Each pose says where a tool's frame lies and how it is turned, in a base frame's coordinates. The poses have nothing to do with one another.
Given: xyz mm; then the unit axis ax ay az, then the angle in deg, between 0 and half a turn.
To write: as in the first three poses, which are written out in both.
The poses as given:
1: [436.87 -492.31 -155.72 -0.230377 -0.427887 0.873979 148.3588]
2: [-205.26 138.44 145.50 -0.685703 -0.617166 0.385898 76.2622]
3: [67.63 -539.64 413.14 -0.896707 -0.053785 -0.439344 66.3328]
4: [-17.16 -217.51 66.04 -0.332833 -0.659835 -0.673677 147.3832]
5: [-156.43 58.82 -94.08 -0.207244 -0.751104 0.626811 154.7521]
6: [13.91 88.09 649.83 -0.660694 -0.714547 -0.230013 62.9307]
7: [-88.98 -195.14 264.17 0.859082 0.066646 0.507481 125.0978]
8: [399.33 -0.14 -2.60 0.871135 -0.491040 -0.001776 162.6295]
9: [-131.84 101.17 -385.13 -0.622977 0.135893 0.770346 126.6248]
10: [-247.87 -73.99 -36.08 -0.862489 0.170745 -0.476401 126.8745]
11: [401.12 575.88 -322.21 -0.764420 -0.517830 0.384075 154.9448]
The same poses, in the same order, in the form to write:
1: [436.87 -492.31 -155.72 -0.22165 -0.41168 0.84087 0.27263]
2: [-205.26 138.44 145.50 -0.42340 -0.38108 0.23828 0.78660]
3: [67.63 -539.64 413.14 -0.49056 -0.02942 -0.24035 0.83709]
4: [-17.16 -217.51 66.04 -0.31944 -0.63329 -0.64657 0.28081]
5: [-156.43 58.82 -94.08 -0.20223 -0.73295 0.61166 0.21855]
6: [13.91 88.09 649.83 -0.34487 -0.37298 -0.12006 0.85296]
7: [-88.98 -195.14 264.17 0.76235 0.05914 0.45034 0.46099]
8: [399.33 -0.14 -2.60 0.86115 -0.48541 -0.00176 0.15101]
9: [-131.84 101.17 -385.13 -0.55661 0.12142 0.68828 0.44913]
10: [-247.87 -73.99 -36.08 -0.77145 0.15272 -0.42611 0.44718]
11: [401.12 575.88 -322.21 -0.74622 -0.50550 0.37493 0.21691]
